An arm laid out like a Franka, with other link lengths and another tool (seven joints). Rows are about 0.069 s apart.
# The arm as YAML. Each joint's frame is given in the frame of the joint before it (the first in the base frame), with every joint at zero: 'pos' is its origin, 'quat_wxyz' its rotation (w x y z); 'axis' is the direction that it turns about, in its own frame. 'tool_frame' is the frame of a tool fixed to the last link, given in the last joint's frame.
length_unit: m
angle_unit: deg
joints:
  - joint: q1
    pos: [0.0, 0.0, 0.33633]
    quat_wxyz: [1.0, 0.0, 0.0, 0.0]
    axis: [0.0, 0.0, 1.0]
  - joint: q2
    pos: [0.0, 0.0, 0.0]
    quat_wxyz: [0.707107, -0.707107, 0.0, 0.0]
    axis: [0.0, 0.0, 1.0]
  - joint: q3
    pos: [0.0, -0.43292, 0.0]
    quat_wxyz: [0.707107, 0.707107, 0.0, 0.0]
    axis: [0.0, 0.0, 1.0]
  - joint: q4
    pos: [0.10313, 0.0, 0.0]
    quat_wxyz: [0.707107, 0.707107, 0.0, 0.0]
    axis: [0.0, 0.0, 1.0]
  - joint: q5
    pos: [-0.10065, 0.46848, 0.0]
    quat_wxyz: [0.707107, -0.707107, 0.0, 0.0]
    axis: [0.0, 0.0, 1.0]
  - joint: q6
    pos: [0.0, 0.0, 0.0]
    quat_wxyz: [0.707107, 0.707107, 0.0, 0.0]
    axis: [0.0, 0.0, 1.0]
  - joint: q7
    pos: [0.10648, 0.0, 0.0]
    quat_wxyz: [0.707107, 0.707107, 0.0, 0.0]
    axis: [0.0, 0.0, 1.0]
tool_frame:
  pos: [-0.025, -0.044, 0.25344]
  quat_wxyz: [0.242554, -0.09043, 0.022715, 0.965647]
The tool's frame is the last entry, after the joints.
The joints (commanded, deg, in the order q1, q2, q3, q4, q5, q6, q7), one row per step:
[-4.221, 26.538, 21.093, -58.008, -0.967, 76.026, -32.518]
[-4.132, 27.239, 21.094, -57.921, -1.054, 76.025, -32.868]
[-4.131, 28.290, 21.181, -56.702, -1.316, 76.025, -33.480]
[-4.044, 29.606, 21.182, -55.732, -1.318, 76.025, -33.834]
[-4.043, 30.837, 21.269, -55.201, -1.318, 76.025, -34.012]
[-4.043, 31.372, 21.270, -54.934, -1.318, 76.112, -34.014]
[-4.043, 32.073, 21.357, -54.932, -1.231, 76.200, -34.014]
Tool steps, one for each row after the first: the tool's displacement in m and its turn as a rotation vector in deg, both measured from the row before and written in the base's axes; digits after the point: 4 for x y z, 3 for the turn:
[0.0029, 0.0002, -0.0083, 0.045, 0.559, 0.409]
[0.0069, -0.0022, -0.0035, 0.269, -0.245, 0.444]
[0.0071, -0.0005, -0.0090, 0.392, 0.348, 0.265]
[0.0056, -0.0002, -0.0115, 0.292, 0.698, 0.153]
[0.0030, -0.0003, -0.0048, 0.125, 0.196, -0.062]
[0.0026, 0.0011, -0.0089, 0.201, 0.630, 0.066]

